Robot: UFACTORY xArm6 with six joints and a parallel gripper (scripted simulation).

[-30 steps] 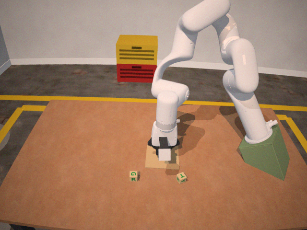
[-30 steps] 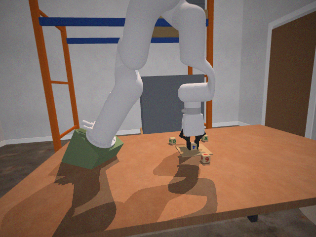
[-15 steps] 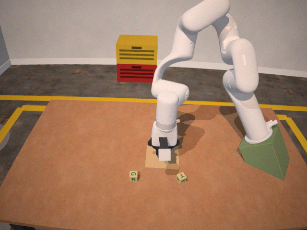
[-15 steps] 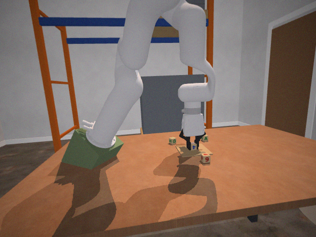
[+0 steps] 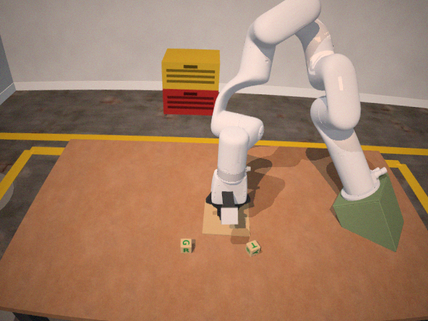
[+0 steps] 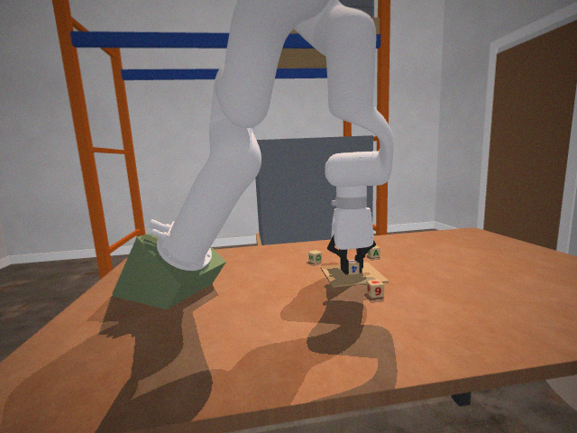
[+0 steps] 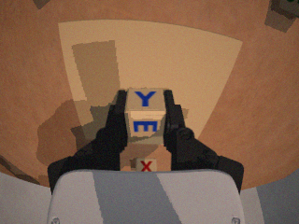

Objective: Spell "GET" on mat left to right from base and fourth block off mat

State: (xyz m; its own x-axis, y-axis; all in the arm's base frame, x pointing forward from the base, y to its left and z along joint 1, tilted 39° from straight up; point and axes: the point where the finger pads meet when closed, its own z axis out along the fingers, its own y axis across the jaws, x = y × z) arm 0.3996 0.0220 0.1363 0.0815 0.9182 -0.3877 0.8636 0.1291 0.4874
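The e block is 10 mm below my hand. The rest, counted from my hand: tan mat (20 mm below); t block (50 mm behind, 140 mm to the left, 10 mm below); red-lettered block (10 mm behind, 130 mm to the right, 10 mm below).
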